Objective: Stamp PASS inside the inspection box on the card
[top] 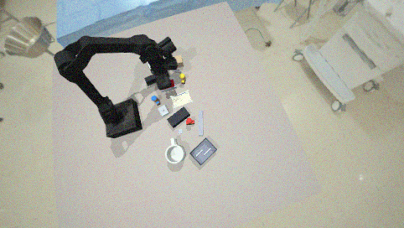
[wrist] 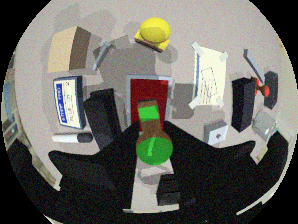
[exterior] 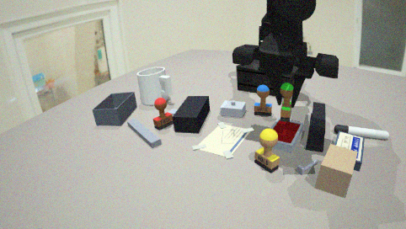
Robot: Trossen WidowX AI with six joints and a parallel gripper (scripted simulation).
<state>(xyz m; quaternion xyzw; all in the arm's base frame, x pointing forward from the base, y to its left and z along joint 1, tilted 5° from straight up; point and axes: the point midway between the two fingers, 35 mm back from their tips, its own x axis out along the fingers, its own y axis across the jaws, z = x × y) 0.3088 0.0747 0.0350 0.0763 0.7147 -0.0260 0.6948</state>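
Right now my gripper tip is 6 cm above the red ink pad. The rest, counted from my gripper tip: green-knobbed stamp (right at my gripper tip); then yellow-knobbed stamp (9 cm ahead, 2 cm to the right, 5 cm below); then black stapler-like bar (4 cm behind, 7 cm to the left, 5 cm below).
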